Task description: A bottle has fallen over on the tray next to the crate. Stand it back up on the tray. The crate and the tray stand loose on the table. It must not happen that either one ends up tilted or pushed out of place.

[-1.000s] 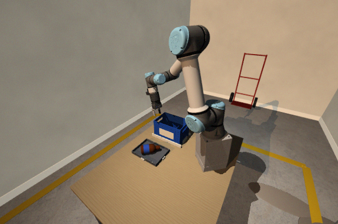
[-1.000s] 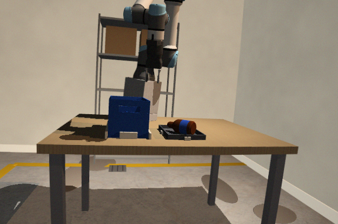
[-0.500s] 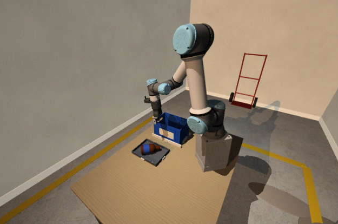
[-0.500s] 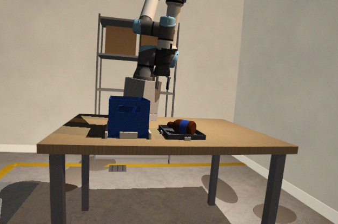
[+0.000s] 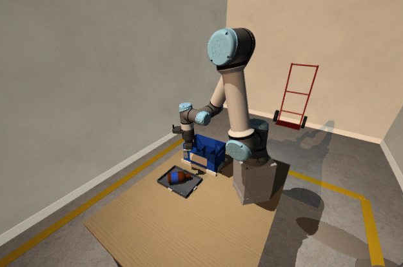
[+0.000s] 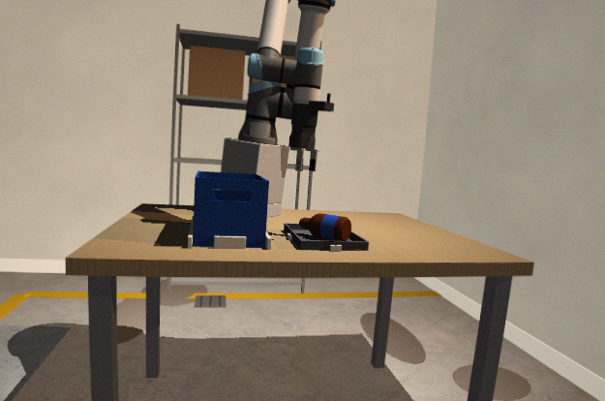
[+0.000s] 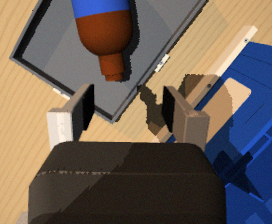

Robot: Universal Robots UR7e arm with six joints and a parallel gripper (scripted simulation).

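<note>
The brown bottle is 18 cm below my hand, 6 cm to the left of it and 2 cm ahead of it. The rest, counted from my hand: tray: 21 cm below, 6 cm to the left, 2 cm ahead; then blue crate: 22 cm to the right, 13 cm below, 1 cm ahead.
</note>
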